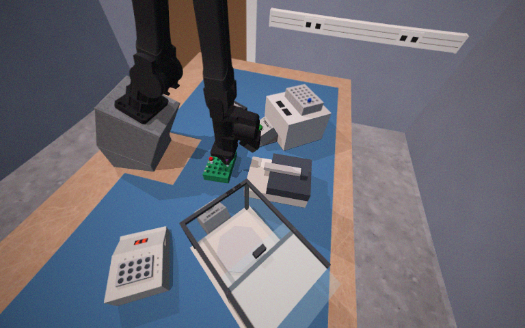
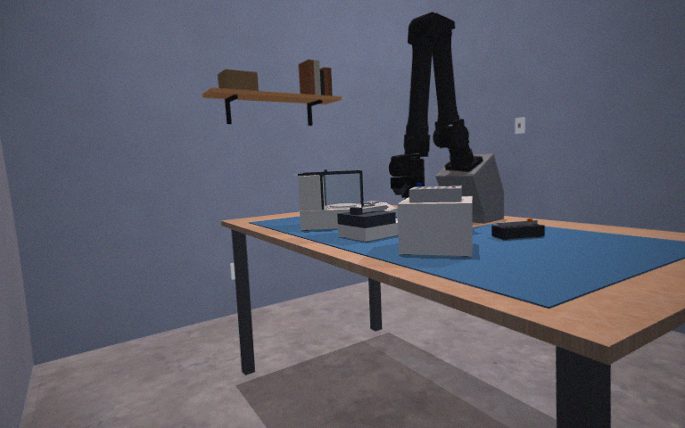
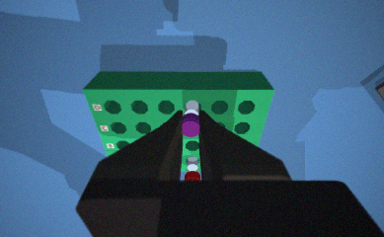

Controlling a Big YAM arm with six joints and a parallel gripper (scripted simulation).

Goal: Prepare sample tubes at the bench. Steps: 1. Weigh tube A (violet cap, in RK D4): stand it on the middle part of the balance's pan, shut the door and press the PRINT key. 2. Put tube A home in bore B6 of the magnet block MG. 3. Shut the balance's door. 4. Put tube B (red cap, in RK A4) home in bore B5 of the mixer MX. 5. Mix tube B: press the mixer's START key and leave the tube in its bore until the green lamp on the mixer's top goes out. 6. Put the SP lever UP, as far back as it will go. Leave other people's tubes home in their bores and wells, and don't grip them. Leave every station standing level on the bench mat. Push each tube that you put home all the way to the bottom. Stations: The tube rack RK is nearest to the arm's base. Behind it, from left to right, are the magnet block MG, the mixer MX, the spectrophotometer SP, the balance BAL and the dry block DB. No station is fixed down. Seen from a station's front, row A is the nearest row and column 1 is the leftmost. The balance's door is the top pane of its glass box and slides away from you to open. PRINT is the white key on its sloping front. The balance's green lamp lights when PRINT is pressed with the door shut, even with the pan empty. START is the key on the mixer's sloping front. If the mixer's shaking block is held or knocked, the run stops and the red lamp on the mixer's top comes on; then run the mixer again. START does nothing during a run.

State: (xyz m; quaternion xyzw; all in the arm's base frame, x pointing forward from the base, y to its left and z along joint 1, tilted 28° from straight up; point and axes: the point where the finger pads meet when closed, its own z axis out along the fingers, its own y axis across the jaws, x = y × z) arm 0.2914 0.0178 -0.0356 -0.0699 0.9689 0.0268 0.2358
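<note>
My hand is 30 mm past the green rack RK and 30 mm above it. Also, from my hand: SP lever (190 mm ahead, 40 mm above); then white print key (180 mm to the right, 30 mm ahead, 20 mm above); then green start key (180 mm to the left, 50 mm ahead, 20 mm above).
</note>
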